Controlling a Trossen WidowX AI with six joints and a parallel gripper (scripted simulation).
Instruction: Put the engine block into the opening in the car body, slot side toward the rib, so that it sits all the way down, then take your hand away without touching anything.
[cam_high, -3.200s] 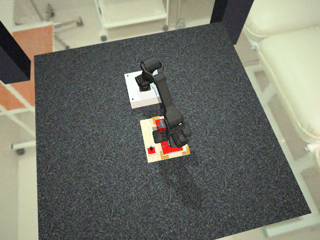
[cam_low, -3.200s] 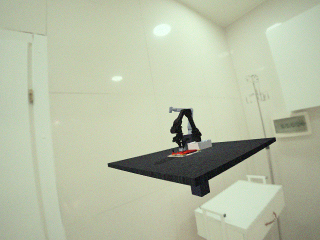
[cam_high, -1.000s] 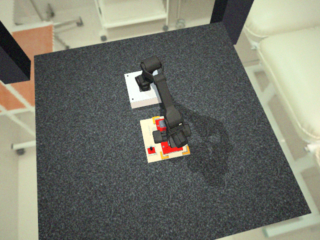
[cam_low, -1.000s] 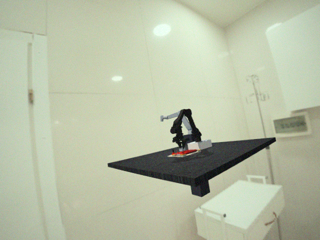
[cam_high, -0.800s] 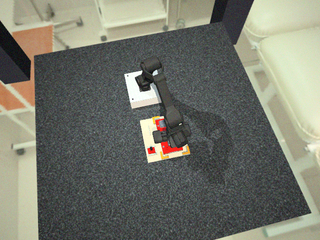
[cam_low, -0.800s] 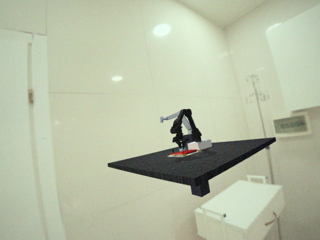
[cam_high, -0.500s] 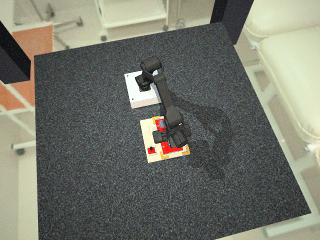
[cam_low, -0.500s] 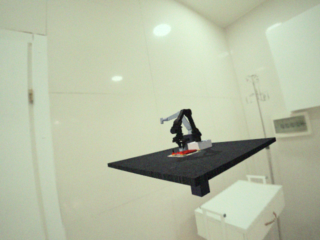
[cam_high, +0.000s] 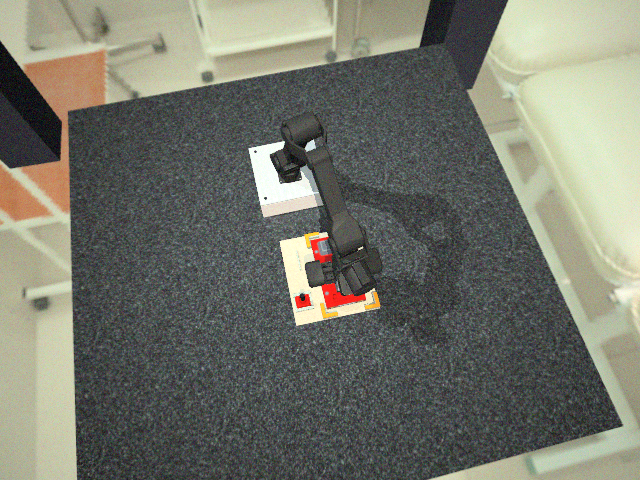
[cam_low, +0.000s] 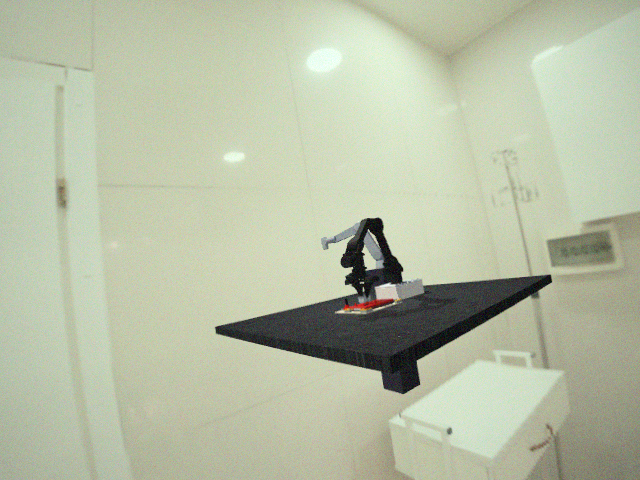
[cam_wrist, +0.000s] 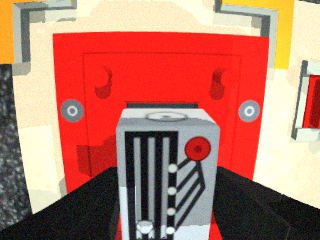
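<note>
The engine block lies 1 cm below my gripper tip.
</note>
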